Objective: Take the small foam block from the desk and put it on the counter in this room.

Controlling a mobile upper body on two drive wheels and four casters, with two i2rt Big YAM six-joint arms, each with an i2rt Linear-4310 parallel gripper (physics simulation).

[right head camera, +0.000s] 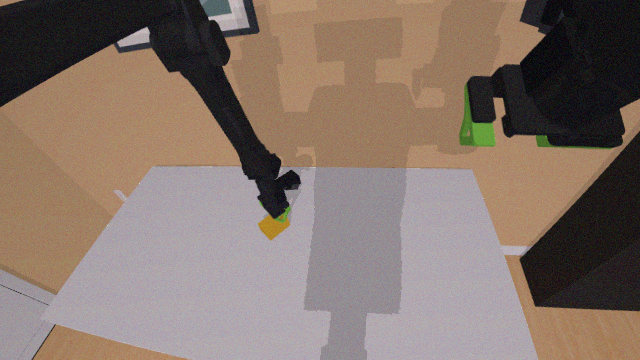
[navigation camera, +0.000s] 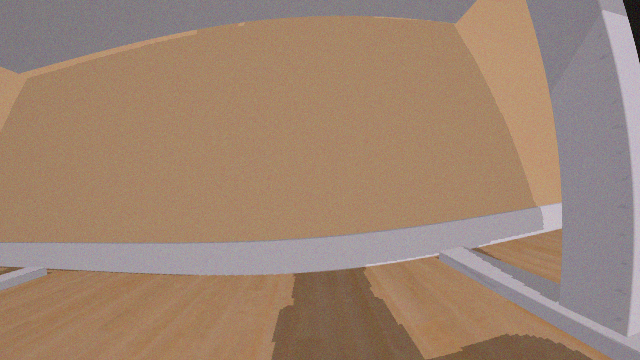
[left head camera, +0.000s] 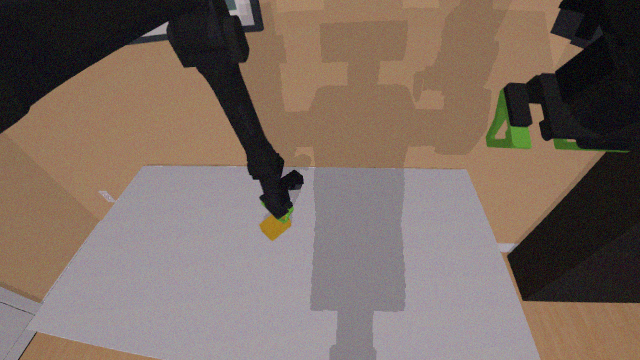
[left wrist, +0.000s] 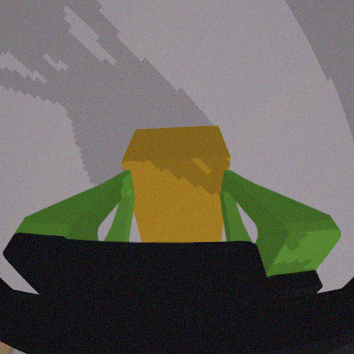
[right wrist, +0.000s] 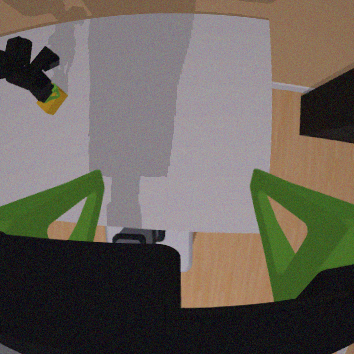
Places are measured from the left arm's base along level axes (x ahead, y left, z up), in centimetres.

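Where they show: left gripper, between the fingertips: (right head camera: 279, 217) (left head camera: 280, 217) (left wrist: 176, 176) (right wrist: 53, 91); right gripper, between the fingertips: (right head camera: 499, 140) (left head camera: 521, 143) (right wrist: 176, 177).
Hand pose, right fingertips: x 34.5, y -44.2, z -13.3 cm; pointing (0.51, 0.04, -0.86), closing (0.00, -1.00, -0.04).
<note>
After its pixels a point has its place.
The foam block, a yellow-orange block (left head camera: 274, 229) {x 54.2, y 1.7, z -64.6 cm} (right head camera: 273, 228) {x 54.4, y 1.3, z -64.5 cm} (left wrist: 179, 210) {x 57.9, y 1.8, z -64.5 cm} (right wrist: 53, 103) {x 55.2, y 0.3, z -65.2 cm}, is at the desk (left head camera: 200, 280) {x 37.2, y 24.4, z -69.0 cm} (right head camera: 210, 285) {x 34.9, y 19.7, z -69.0 cm} (right wrist: 220, 125) {x 46.4, y -55.9, z -69.0 cm}, left of the long shadow in the head views. My left gripper (left head camera: 277, 216) {x 59.5, y 0.4, z -65.2 cm} (right head camera: 275, 216) {x 59.5, y 0.4, z -65.2 cm} (left wrist: 176, 176) {x 59.5, y 0.4, z -65.2 cm} is shut on the block; both green fingers touch its opposite sides in the left wrist view. Whether the block's underside rests on the desk I cannot tell. My right gripper (right wrist: 176, 177) {x 34.5, y -44.2, z -13.3 cm} is open and empty, held high at the right of the head views. The counter cannot be made out for certain.
A tall black cabinet-like object (left head camera: 590, 240) {x 58.3, y -124.2, z -83.1 cm} (right head camera: 595, 250) {x 58.9, y -124.2, z -89.0 cm} (right wrist: 330, 110) {x 63.2, y -124.6, z -105.7 cm} stands right of the desk. A framed picture (left head camera: 255, 15) {x 89.9, y 3.0, z -8.9 cm} (right head camera: 250, 17) {x 89.9, y 2.8, z -8.7 cm} hangs on the wall behind. A pale surface (left head camera: 15, 310) {x 29.4, y 164.2, z -120.3 cm} (right head camera: 20, 305) {x 25.0, y 164.5, z -113.2 cm} shows at the lower left. White desk supports (navigation camera: 595, 175) {x 48.6, y -56.8, z -120.4 cm} show in the navigation view.
</note>
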